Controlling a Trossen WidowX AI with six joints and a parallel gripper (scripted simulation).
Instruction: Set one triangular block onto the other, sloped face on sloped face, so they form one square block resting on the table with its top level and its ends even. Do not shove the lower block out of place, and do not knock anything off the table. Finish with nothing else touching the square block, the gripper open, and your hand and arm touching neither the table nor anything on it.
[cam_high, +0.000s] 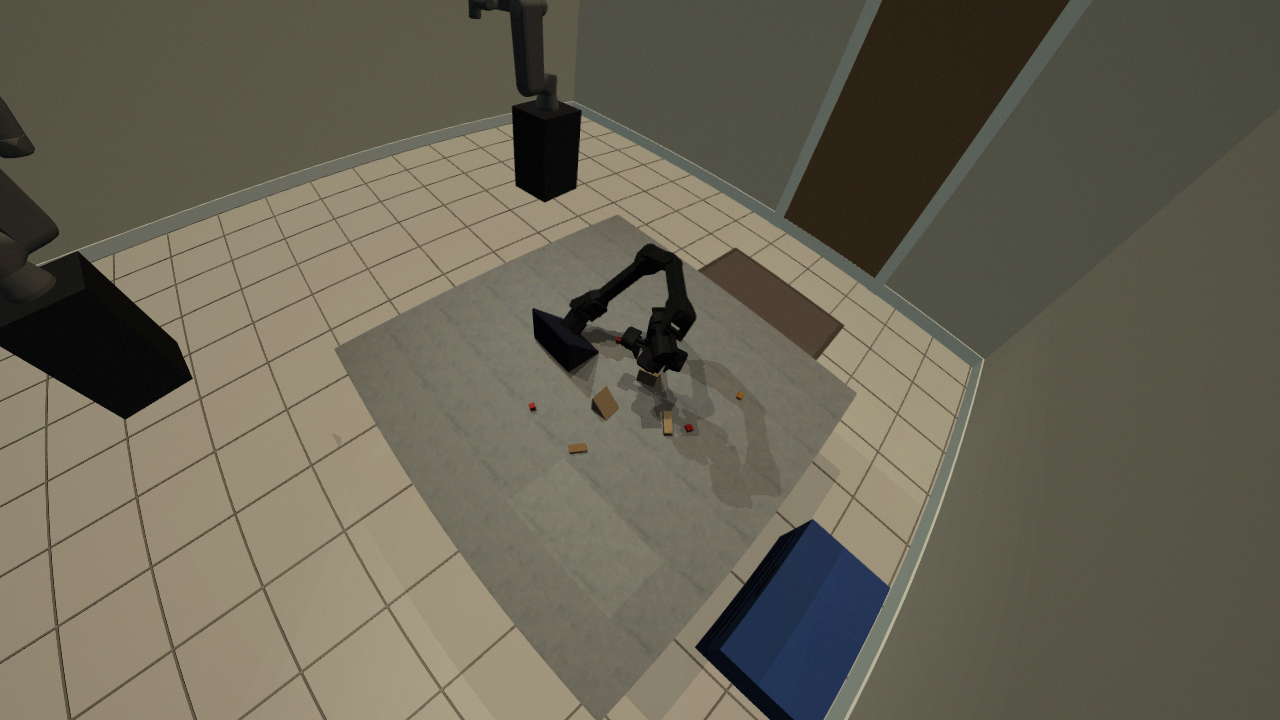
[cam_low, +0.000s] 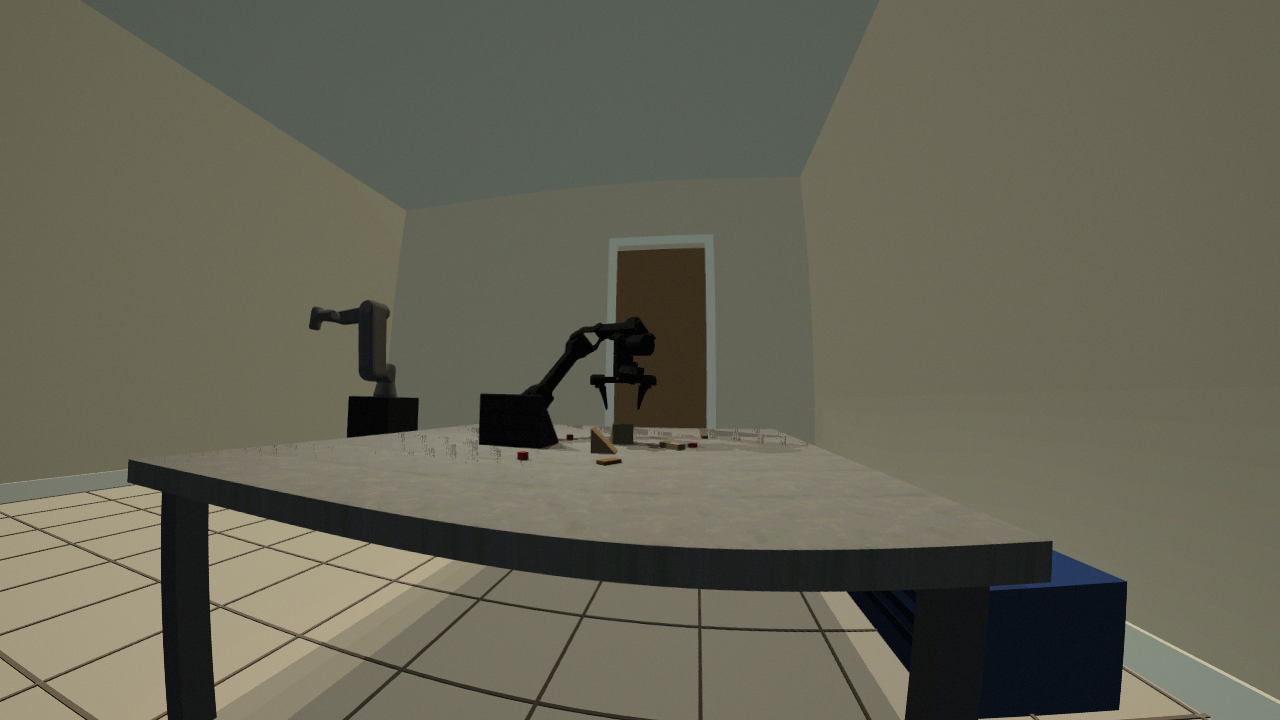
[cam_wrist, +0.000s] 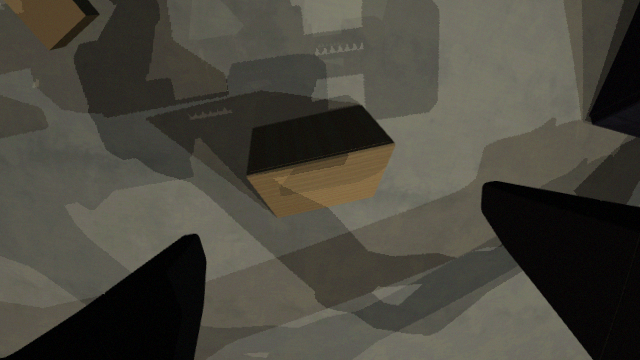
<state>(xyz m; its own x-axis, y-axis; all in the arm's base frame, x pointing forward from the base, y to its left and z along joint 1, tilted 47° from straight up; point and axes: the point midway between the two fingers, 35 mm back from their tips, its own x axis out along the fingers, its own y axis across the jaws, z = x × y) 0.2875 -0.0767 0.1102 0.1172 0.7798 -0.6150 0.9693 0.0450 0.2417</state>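
Right now the wooden triangular block is 80 mm below my gripper tip and 10 mm to the left of it. Round my gripper tip: orange piece (260 mm ahead, 180 mm to the left, 90 mm below).
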